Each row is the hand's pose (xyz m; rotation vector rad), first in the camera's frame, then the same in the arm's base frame.
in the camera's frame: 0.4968 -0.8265 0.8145 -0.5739 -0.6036 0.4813
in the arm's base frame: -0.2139 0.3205 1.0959 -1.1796 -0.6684 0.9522
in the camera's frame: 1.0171 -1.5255 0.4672 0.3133 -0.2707 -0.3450
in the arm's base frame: 0.5183 -0.2315 1.2936 -0.2933 -0.4600 0.0824
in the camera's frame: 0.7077 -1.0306 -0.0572 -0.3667 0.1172 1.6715
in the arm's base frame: 0.2346 -0.2809 0.5638 -1.0602 0.5497 1.8631
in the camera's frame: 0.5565 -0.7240 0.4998 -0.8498 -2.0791 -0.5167
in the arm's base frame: -0.1078 0.2274 0.7906 -0.8519 -2.5027 0.3296
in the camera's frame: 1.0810 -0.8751 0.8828 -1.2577 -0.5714 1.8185
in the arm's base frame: 0.3337 0.5148 1.1995 -1.8421 -0.2215 2.2937
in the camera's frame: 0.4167 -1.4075 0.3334 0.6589 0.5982 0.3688
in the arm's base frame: -0.0452 -0.4191 1.0947 -0.1152 0.6356 0.4590
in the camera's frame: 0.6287 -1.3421 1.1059 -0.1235 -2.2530 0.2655
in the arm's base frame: -0.0392 0.1583 1.6538 -0.1591 -2.2291 1.2156
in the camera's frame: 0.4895 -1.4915 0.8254 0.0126 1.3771 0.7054
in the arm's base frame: -0.0715 -0.1638 1.5290 -0.7865 1.4300 0.4422
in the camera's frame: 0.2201 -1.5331 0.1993 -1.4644 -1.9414 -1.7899
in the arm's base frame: -0.1712 -0.6550 1.0652 1.0029 2.6266 1.0929
